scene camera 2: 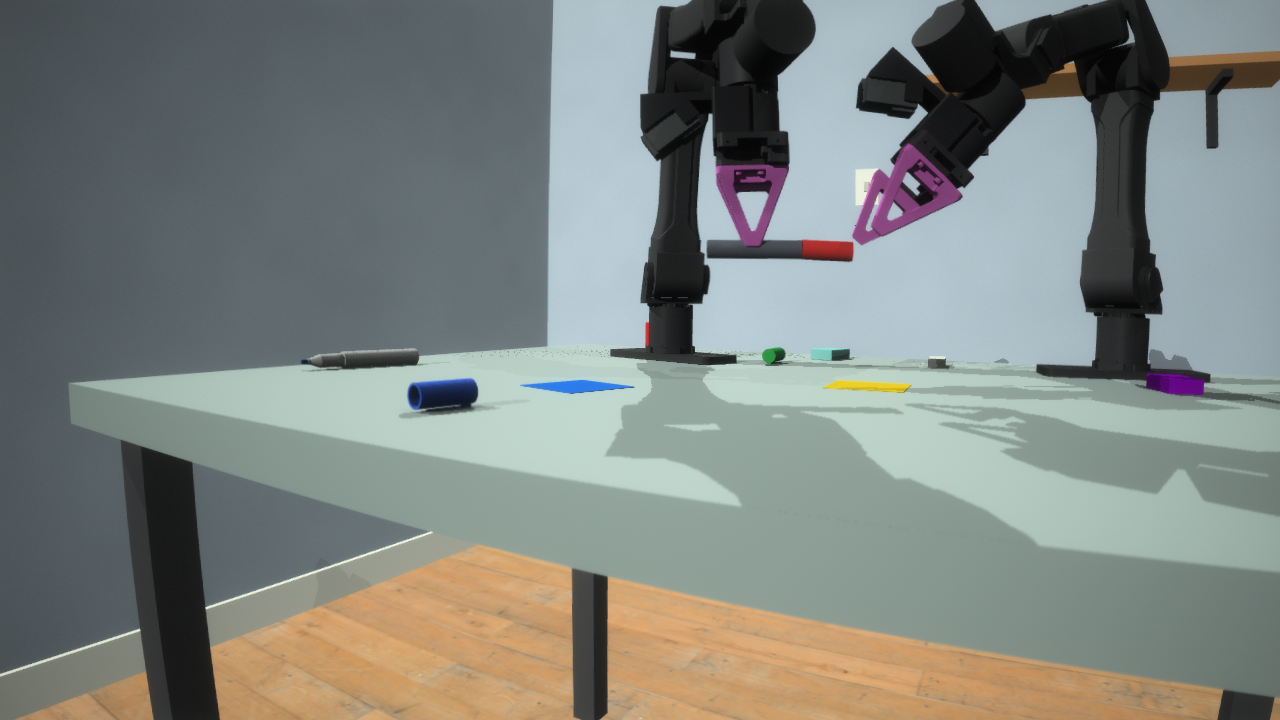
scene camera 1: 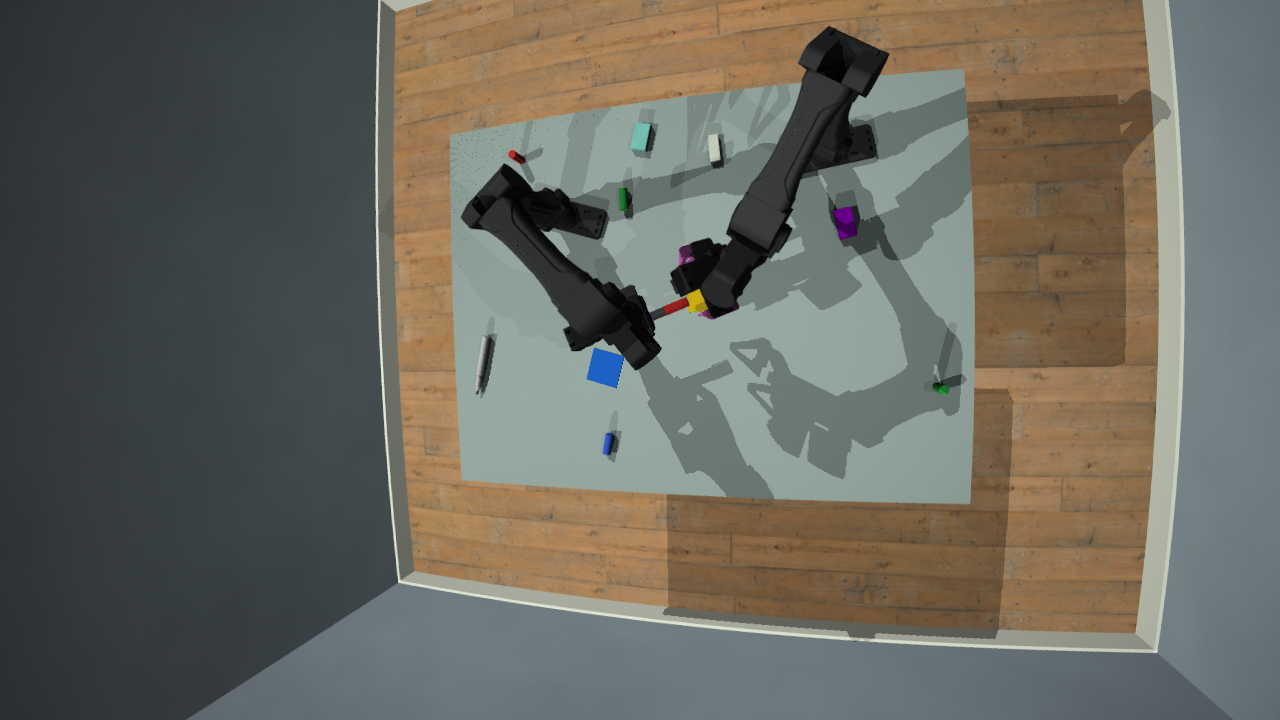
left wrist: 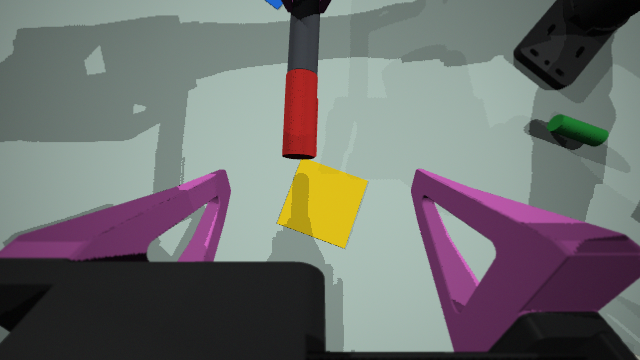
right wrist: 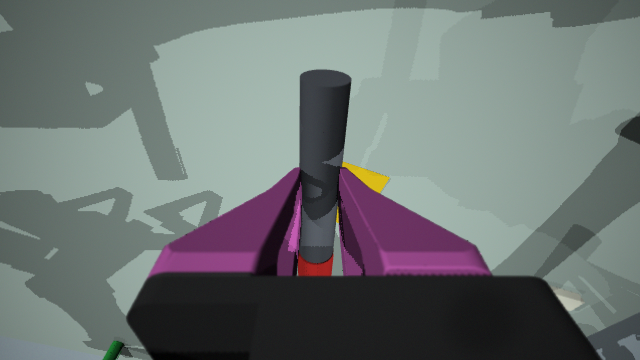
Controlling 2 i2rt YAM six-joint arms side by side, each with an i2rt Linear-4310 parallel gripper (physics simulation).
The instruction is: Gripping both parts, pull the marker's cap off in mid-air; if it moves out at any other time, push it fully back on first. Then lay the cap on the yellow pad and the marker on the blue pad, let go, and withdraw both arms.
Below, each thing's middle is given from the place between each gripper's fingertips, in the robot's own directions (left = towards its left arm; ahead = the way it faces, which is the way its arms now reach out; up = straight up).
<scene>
Right now my right hand is 2 cm to the right of the dark grey marker (scene camera 2: 716, 249). Also, from my right hand: yellow pad (left wrist: 322, 202) (13 cm below, 11 cm to the left, 4 cm behind); then blue pad (scene camera 1: 605, 367) (14 cm to the right, 13 cm below, 8 cm ahead); then purple block (scene camera 2: 1168, 383) (43 cm to the left, 13 cm behind, 12 cm below).
Right now the dark grey marker is 30 mm ahead of my left hand, 80 mm to the right of it and 20 mm below it. Also, from my left hand: yellow pad: 10 mm to the left, 150 mm below; blue pad: 120 mm ahead, 250 mm to the right, 150 mm below; purple block: 90 mm behind, 320 mm to the left, 140 mm below.
</scene>
